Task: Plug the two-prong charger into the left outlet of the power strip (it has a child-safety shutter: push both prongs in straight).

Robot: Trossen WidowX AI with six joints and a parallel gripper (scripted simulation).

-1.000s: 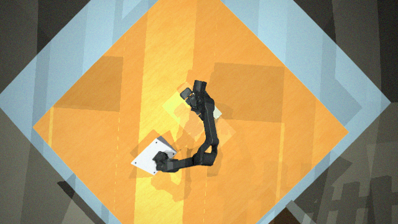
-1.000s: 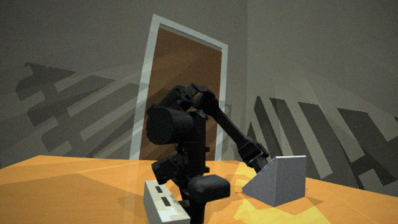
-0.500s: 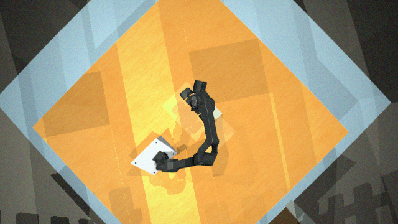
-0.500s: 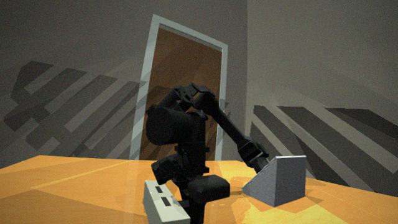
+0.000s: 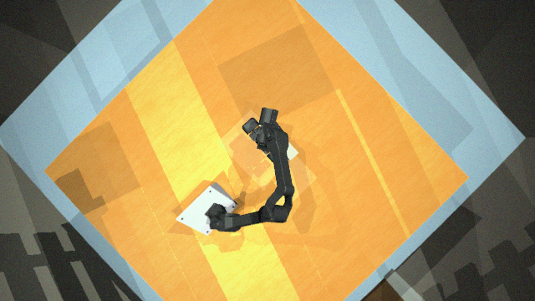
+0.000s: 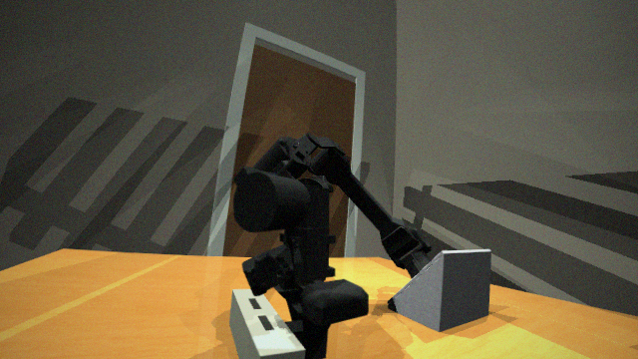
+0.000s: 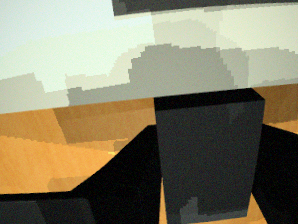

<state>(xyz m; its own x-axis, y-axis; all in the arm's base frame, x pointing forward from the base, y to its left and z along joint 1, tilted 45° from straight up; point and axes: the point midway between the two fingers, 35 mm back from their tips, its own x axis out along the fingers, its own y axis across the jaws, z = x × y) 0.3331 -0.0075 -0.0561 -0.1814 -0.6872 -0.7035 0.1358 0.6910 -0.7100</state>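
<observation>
My gripper tip is 2 cm short of the box-shaped charger and 1 cm below it.
</observation>
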